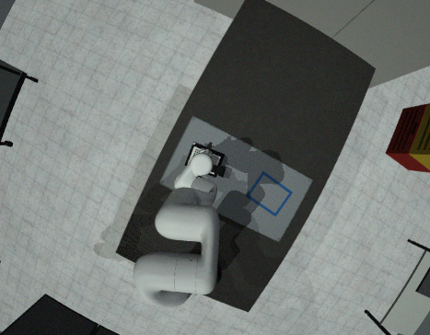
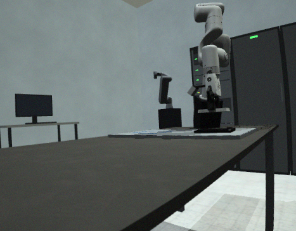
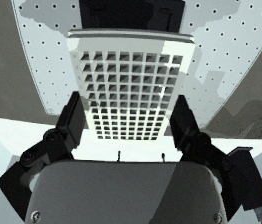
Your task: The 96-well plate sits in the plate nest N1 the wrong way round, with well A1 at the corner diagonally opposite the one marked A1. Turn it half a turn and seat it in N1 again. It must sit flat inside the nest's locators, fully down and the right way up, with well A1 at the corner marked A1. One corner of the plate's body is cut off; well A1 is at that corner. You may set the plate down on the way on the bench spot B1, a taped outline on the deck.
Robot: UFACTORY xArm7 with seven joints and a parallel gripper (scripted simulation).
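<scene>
Right now the black plate nest N1 is 100 mm below my hand. Also, from my hand: white 96-well plate (10 mm below).
</scene>
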